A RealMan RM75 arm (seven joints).
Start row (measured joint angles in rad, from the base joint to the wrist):
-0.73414, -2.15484, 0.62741, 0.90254, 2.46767, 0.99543, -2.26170
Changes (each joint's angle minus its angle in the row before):
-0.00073, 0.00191, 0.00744, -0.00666, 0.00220, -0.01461, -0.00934
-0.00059, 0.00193, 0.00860, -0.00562, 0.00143, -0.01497, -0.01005
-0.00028, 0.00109, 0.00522, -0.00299, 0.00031, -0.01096, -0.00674
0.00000, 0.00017, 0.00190, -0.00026, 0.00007, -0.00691, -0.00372
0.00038, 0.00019, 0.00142, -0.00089, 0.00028, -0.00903, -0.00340
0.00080, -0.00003, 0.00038, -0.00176, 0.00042, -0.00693, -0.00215
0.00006, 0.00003, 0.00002, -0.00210, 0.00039, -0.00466, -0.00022
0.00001, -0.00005, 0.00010, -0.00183, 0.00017, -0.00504, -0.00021
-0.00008, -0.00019, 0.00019, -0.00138, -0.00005, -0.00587, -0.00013
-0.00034, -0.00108, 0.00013, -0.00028, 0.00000, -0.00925, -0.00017
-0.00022, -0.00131, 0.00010, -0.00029, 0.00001, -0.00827, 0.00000
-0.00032, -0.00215, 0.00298, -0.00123, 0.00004, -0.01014, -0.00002
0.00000, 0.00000, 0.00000, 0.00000, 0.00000, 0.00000, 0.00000
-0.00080, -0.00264, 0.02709, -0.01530, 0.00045, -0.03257, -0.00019
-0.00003, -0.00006, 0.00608, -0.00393, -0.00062, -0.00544, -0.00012
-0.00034, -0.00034, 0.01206, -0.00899, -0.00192, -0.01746, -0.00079
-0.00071, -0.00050, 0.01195, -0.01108, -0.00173, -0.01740, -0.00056
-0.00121, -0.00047, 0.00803, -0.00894, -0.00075, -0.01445, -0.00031
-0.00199, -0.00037, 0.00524, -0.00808, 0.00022, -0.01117, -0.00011
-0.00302, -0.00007, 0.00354, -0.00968, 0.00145, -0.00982, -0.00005
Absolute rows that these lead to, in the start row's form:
-0.73487, -2.15293, 0.63485, 0.89588, 2.46987, 0.98082, -2.27104
-0.73546, -2.15100, 0.64345, 0.89026, 2.47130, 0.96585, -2.28109
-0.73574, -2.14991, 0.64867, 0.88727, 2.47161, 0.95489, -2.28783
-0.73574, -2.14974, 0.65057, 0.88701, 2.47168, 0.94798, -2.29155
-0.73536, -2.14955, 0.65199, 0.88612, 2.47196, 0.93895, -2.29495
-0.73456, -2.14958, 0.65237, 0.88436, 2.47238, 0.93202, -2.29710
-0.73450, -2.14955, 0.65239, 0.88226, 2.47277, 0.92736, -2.29732
-0.73449, -2.14960, 0.65249, 0.88043, 2.47294, 0.92232, -2.29753
-0.73457, -2.14979, 0.65268, 0.87905, 2.47289, 0.91645, -2.29766
-0.73491, -2.15087, 0.65281, 0.87877, 2.47289, 0.90720, -2.29783
-0.73513, -2.15218, 0.65291, 0.87848, 2.47290, 0.89893, -2.29783
-0.73545, -2.15433, 0.65589, 0.87725, 2.47294, 0.88879, -2.29785
-0.73545, -2.15433, 0.65589, 0.87725, 2.47294, 0.88879, -2.29785
-0.73625, -2.15697, 0.68298, 0.86195, 2.47339, 0.85622, -2.29804
-0.73628, -2.15703, 0.68906, 0.85802, 2.47277, 0.85078, -2.29816
-0.73662, -2.15737, 0.70112, 0.84903, 2.47085, 0.83332, -2.29895
-0.73733, -2.15787, 0.71307, 0.83795, 2.46912, 0.81592, -2.29951
-0.73854, -2.15834, 0.72110, 0.82901, 2.46837, 0.80147, -2.29982
-0.74053, -2.15871, 0.72634, 0.82093, 2.46859, 0.79030, -2.29993
-0.74355, -2.15878, 0.72988, 0.81125, 2.47004, 0.78048, -2.29998

